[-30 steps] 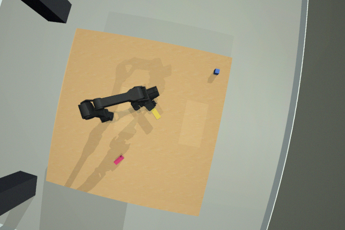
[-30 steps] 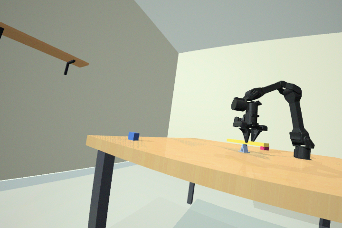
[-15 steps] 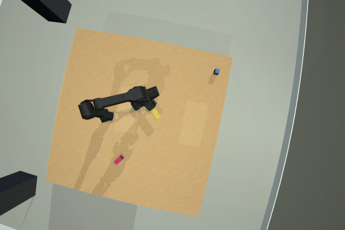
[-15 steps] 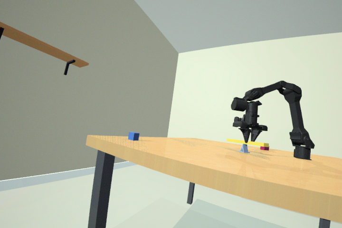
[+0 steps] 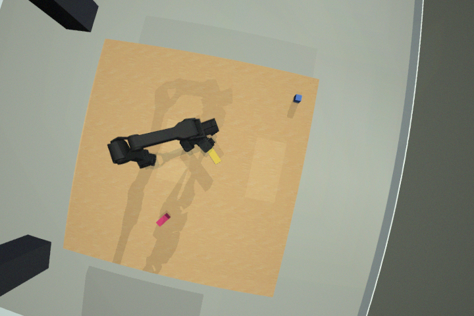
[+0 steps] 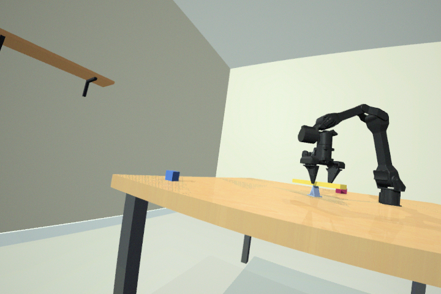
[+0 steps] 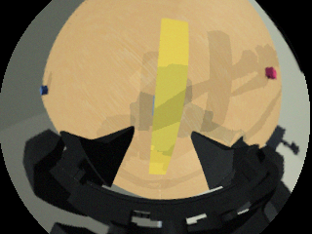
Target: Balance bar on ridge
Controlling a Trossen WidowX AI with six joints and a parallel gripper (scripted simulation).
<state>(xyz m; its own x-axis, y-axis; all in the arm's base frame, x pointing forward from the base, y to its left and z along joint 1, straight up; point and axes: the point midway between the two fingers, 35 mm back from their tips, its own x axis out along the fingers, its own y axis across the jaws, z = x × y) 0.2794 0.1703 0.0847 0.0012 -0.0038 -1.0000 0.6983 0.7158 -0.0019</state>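
Now: the yellow bar 20 mm to the right of my gripper tip and 20 mm ahead of it. The rest, counted from my gripper tip: pink block 480 mm to the right, 130 mm behind, 30 mm below; then blue cube 460 mm ahead, 330 mm to the left, 30 mm below.
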